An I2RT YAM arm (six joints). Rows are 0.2 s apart.
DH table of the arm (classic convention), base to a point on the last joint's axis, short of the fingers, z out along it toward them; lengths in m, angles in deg. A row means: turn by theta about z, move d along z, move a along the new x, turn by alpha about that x. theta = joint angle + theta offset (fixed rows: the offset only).
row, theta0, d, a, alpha
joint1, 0, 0.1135, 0.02, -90
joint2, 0, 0, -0.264, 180
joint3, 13.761, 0, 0.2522, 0
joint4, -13.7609, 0, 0.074, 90
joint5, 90, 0, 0, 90
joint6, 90, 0.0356, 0, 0
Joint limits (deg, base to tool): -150..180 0..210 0..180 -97..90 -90..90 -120..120
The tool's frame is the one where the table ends.
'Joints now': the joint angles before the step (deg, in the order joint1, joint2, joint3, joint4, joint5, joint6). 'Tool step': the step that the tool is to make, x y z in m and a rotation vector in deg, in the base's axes. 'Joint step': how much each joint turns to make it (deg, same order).
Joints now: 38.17, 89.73, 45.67, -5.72, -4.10, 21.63
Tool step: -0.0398, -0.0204, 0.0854, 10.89, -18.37, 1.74
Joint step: 2.17, -21.75, -3.69, 2.95, 2.33, -2.20
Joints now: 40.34, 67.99, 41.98, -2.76, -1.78, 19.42
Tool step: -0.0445, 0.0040, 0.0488, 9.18, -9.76, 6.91
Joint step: 7.96, -10.85, 0.18, 2.37, 1.04, 0.15
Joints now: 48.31, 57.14, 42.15, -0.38, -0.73, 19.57
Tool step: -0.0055, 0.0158, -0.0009, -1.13, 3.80, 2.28
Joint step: 3.53, 2.67, 2.37, -2.99, 0.55, 2.46
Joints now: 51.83, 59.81, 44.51, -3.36, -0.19, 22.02
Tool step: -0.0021, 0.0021, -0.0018, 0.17, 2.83, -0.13
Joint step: 0.69, 0.35, 0.41, -1.66, 0.00, 2.48
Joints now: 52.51, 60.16, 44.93, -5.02, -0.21, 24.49
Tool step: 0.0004, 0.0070, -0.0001, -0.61, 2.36, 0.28
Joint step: 0.91, 1.78, 1.62, -1.75, 0.04, 1.64
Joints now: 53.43, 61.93, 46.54, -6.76, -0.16, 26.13
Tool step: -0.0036, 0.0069, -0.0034, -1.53, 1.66, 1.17
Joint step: 1.62, 1.28, 0.77, -1.70, 0.23, 0.59
